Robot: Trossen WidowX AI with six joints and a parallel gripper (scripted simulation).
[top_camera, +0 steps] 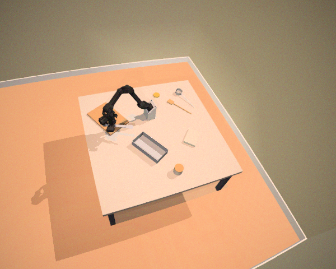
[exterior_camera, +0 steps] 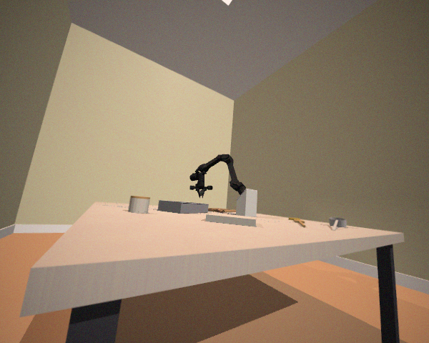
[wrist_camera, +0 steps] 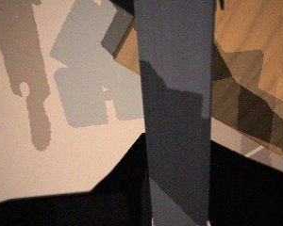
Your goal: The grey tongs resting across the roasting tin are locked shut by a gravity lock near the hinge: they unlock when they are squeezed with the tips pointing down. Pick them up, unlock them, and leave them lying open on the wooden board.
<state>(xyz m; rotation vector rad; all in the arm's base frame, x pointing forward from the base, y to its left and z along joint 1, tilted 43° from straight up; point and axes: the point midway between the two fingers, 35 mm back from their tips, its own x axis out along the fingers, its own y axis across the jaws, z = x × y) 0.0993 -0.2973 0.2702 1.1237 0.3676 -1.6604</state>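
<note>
Right now the wooden board is 20 cm behind my gripper tip and 9 cm below it. The rest, counted from my gripper tip: orange disc (36 cm behind, 60 cm to the left, 9 cm below); orange-topped can (57 cm ahead, 40 cm to the left, 6 cm below); roasting tin (27 cm ahead, 25 cm to the left, 7 cm below).
</note>
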